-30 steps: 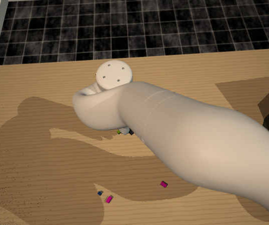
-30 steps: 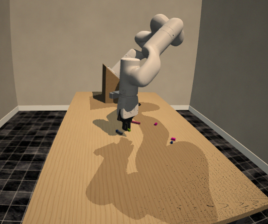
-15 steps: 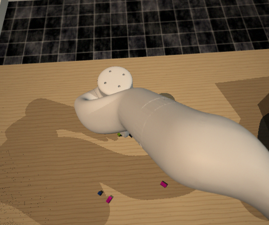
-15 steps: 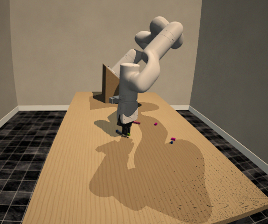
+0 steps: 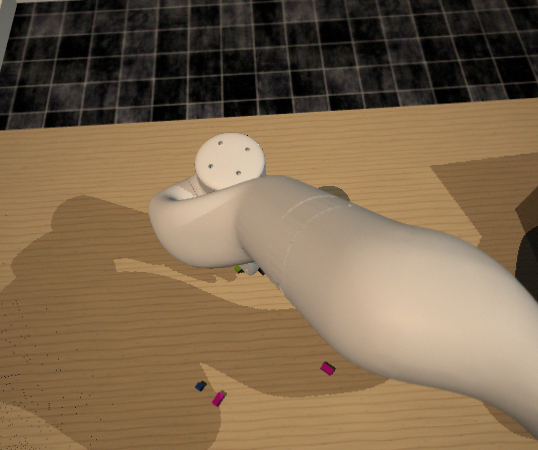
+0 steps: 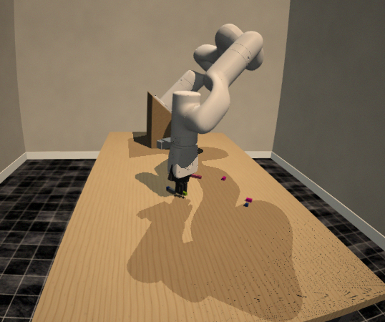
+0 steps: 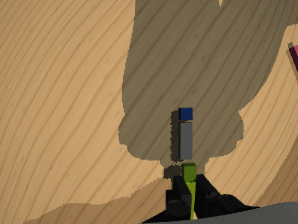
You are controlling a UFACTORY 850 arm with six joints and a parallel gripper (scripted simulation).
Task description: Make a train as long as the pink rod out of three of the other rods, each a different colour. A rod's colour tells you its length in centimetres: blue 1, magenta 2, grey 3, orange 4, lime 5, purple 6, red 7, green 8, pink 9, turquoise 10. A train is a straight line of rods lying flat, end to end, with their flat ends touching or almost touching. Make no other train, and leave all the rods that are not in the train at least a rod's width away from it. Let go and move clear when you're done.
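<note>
My hand is 20 mm above the lime rod. Also, from my hand: pink rod 160 mm behind, 80 mm to the left, 30 mm below; then grey rod 40 mm behind, 30 mm below, 20 mm to the right.
</note>
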